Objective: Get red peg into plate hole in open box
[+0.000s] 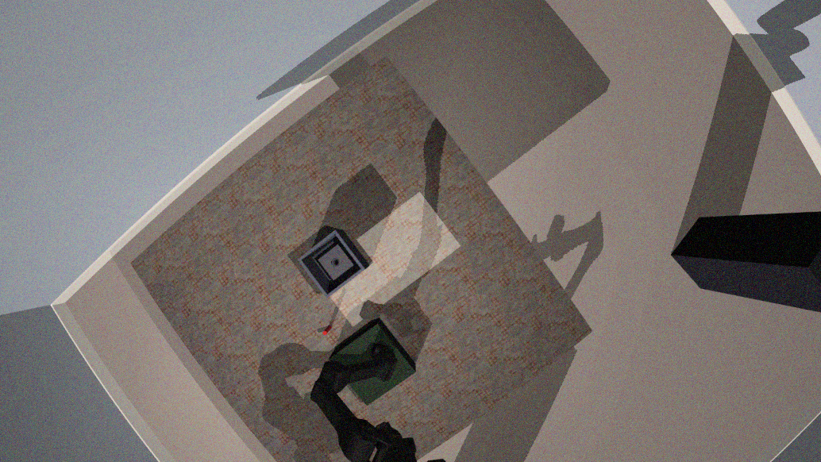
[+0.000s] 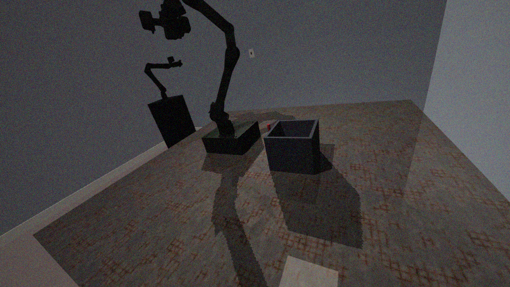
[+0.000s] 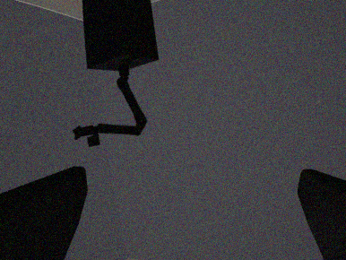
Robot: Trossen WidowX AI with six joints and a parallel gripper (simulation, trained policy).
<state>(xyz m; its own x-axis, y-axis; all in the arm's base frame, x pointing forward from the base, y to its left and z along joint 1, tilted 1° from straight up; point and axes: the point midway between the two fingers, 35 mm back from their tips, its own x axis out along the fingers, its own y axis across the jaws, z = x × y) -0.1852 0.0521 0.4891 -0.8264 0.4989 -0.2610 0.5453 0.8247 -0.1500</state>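
Right now the red peg is 400 mm ahead of my gripper tip, 10 mm to the left of it and 530 mm below it. The rest, counted from my gripper tip: grey plate 540 mm ahead, 190 mm to the right, 520 mm below.
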